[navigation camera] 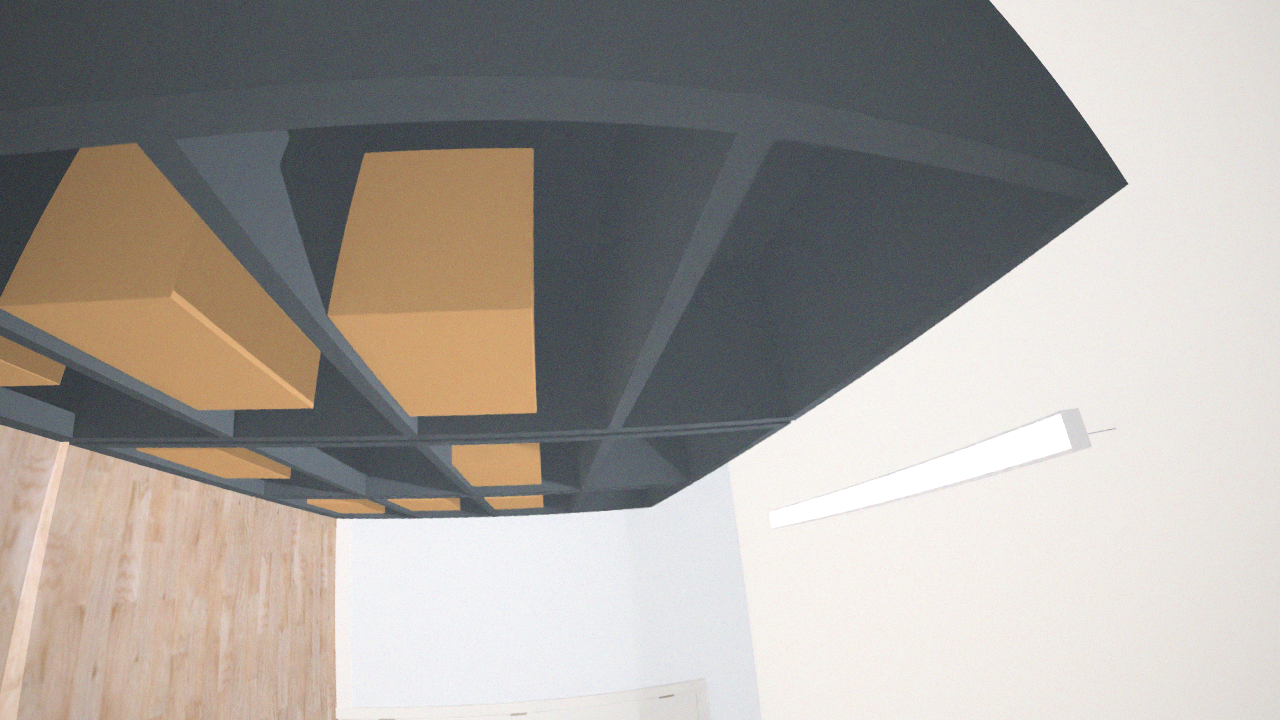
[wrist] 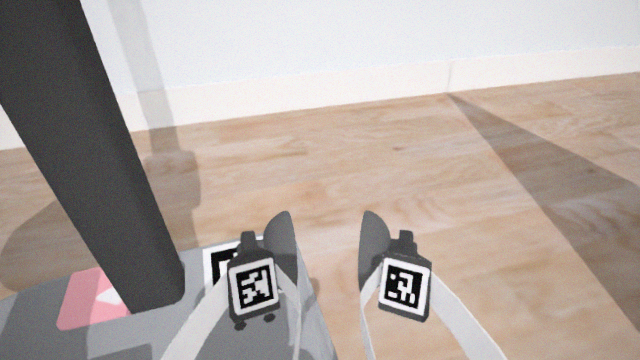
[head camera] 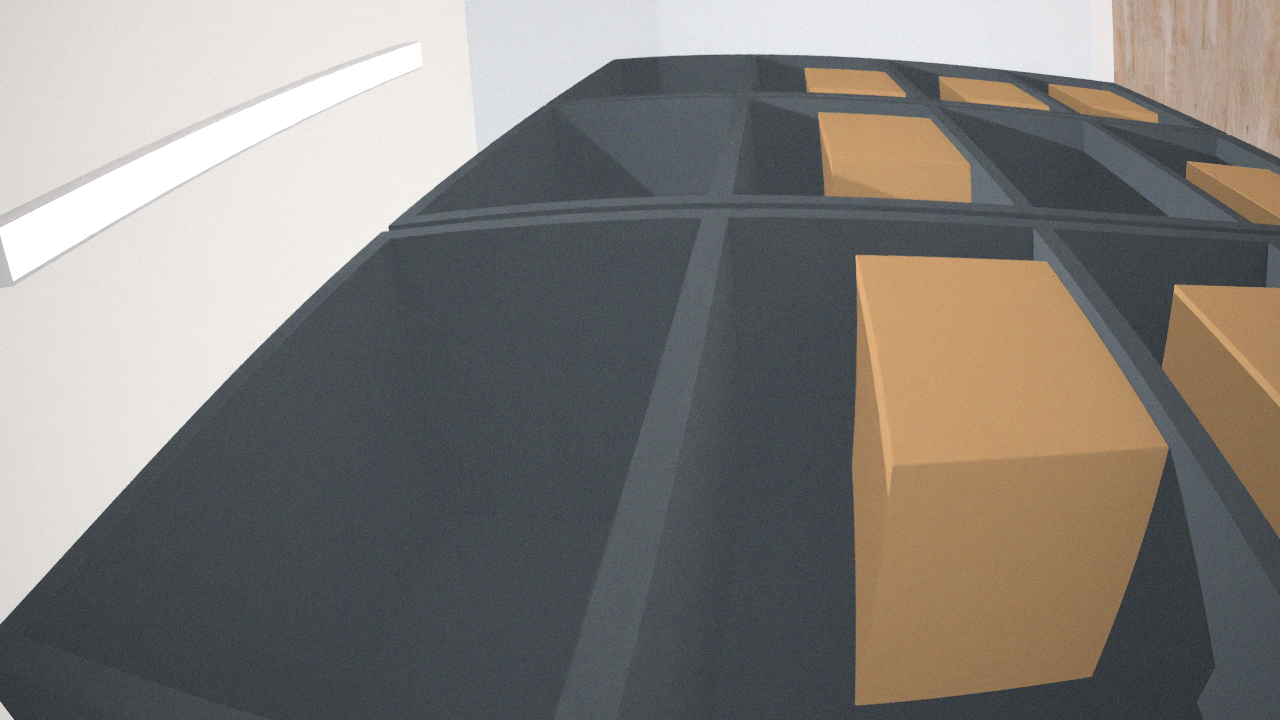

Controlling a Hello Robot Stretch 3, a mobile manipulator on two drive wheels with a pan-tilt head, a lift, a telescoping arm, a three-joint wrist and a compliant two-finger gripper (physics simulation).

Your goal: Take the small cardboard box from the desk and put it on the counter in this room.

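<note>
My gripper point(wrist: 326, 238) is open in the wrist view, its two dark fingertips apart with floor showing between them. It hangs beside the robot's own grey base point(wrist: 180, 320) and dark mast point(wrist: 95, 150). The small cardboard box on the desk, the desk and the counter cannot be made out in these views. Large cardboard-coloured boxes point(head camera: 1002, 447) point(navigation camera: 434, 277) stand in the compartments of a dark shelf unit point(head camera: 666, 429) point(navigation camera: 693, 277).
A long white light bar point(head camera: 214, 152) point(navigation camera: 930, 470) is fixed by a pale surface at the side of the shelf unit. A wooden floor point(navigation camera: 179, 573) point(wrist: 350, 150) and a white wall point(navigation camera: 483, 608) point(wrist: 350, 35) with a pale skirting point(wrist: 300, 87) show. A broad shadow lies on the floor.
</note>
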